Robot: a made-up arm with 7 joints. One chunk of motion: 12 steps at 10 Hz.
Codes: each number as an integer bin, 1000 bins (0 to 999) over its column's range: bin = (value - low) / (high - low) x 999, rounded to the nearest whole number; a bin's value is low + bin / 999 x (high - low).
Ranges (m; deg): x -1.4..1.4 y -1.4..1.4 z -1.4..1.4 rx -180..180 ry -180..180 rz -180..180
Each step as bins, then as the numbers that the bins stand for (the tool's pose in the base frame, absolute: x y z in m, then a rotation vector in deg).
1 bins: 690 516 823 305 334 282
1 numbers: 0.5339 0.0462 0.9067 -70.09 -59.64 -78.38
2 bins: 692 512 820 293 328 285
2 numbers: 0.5395 0.0350 0.8983 -74.41 -61.80 -77.30
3 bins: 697 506 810 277 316 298
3 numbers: 0.5536 0.0182 0.8703 -80.18 -66.13 -72.61
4 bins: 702 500 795 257 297 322
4 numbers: 0.5676 0.0014 0.8282 -87.39 -72.97 -63.96
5 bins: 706 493 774 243 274 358
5 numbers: 0.5788 -0.0182 0.7694 -92.43 -81.26 -50.99
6 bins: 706 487 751 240 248 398
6 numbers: 0.5788 -0.0350 0.7049 -93.51 -90.63 -36.58
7 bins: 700 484 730 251 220 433
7 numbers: 0.5620 -0.0434 0.6460 -89.55 -100.72 -23.96
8 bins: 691 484 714 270 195 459
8 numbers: 0.5367 -0.0434 0.6012 -82.70 -109.73 -14.59
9 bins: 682 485 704 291 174 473
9 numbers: 0.5115 -0.0406 0.5732 -75.14 -117.30 -9.55
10 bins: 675 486 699 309 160 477
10 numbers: 0.4919 -0.0378 0.5592 -68.65 -122.34 -8.11
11 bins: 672 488 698 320 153 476
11 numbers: 0.4835 -0.0322 0.5564 -64.68 -124.86 -8.47
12 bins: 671 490 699 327 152 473
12 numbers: 0.4807 -0.0266 0.5592 -62.16 -125.23 -9.55
